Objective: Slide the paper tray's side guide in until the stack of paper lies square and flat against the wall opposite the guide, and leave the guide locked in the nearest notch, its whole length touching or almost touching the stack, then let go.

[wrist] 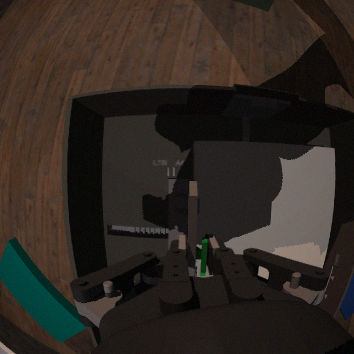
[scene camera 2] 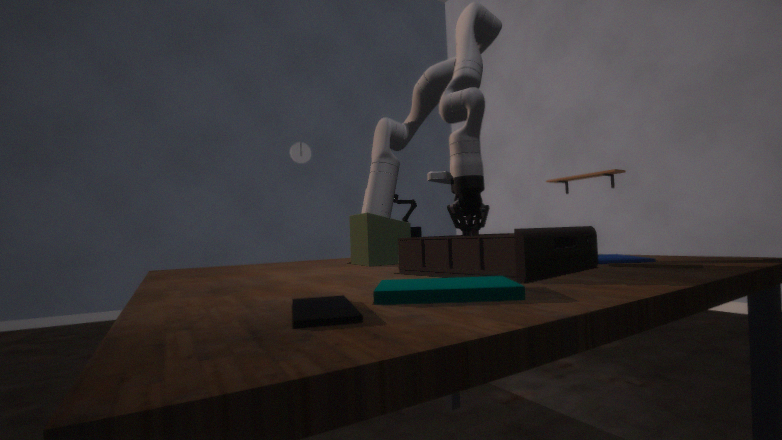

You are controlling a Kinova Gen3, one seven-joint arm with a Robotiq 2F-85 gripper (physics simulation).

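Seen in the pictures: gripper, fingertip midpoint: point(wrist: 195, 243); arm's base at its link origin: point(scene camera 2: 376, 217).
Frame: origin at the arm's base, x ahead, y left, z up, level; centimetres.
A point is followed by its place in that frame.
The dark paper tray point(scene camera 2: 464, 256) @[z -10.5, x 50.6, y -13.2 cm] point(wrist: 85, 190) @[z -9.7, x 39.2, y -13.8 cm] stands on the table. In the wrist view the paper stack point(wrist: 237, 185) @[z -10.8, x 37.5, y 0.8 cm], partly in shadow, fills the tray's right part. Its right edge lies along or very near the right wall; a small gap cannot be ruled out. The side guide point(wrist: 193, 212) @[z -7.0, x 39.5, y -3.5 cm], an upright plate with a tan top edge, stands at the stack's left edge, touching or almost touching where visible. Its near end is hidden by the fingers. My gripper point(scene camera 2: 468, 232) @[z -9.4, x 43.0, y -2.8 cm] point(wrist: 195, 243) @[z -9.4, x 43.0, y -2.8 cm] is shut on the guide's grip, beside a green latch piece point(wrist: 204, 257) @[z -6.7, x 43.0, y -2.3 cm]. Whether the latch is in a notch is hidden.
A notched scale strip point(wrist: 140, 230) @[z -14.3, x 44.0, y -8.9 cm] lies on the tray floor left of the guide. A teal block point(scene camera 2: 448, 290) @[z -13.3, x 66.8, y -33.6 cm] point(wrist: 35, 290) @[z -13.1, x 59.0, y -27.7 cm] and a black slab point(scene camera 2: 325, 311) @[z -14.1, x 63.7, y -49.8 cm] lie in front of the tray. A green box point(scene camera 2: 377, 240) @[z -7.3, x 5.7, y -3.6 cm] stands behind; a blue flat thing point(scene camera 2: 623, 258) @[z -14.1, x 59.5, y 35.6 cm] lies right.
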